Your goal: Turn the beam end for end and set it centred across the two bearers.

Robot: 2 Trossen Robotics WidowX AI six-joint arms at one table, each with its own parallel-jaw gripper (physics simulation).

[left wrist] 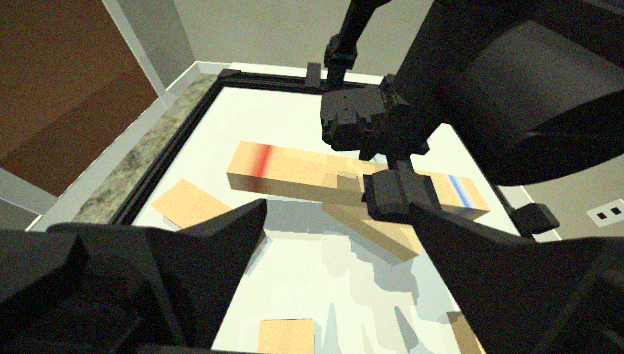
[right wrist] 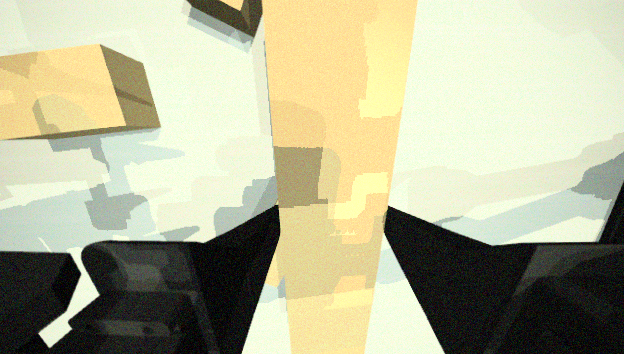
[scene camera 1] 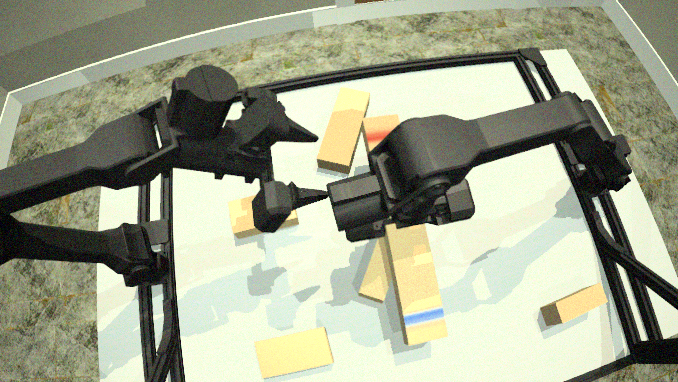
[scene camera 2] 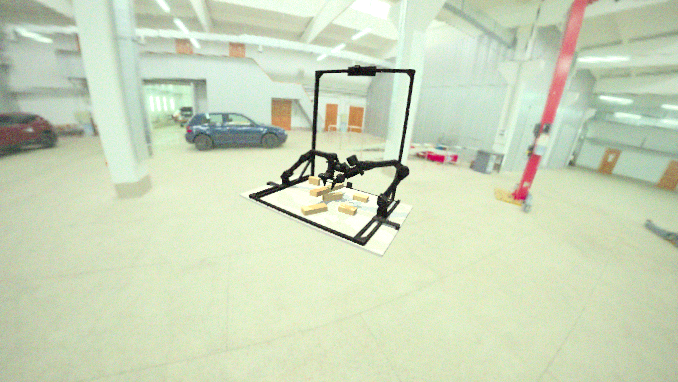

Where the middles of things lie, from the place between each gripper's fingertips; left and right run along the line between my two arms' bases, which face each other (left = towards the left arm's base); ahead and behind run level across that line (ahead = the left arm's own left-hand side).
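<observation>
From my left hand, I find the long beam (scene camera 1: 416, 289) 70 mm behind and 110 mm to the right, and it is 120 mm below that hand.
As for my right hand, the long beam is right at it.
</observation>
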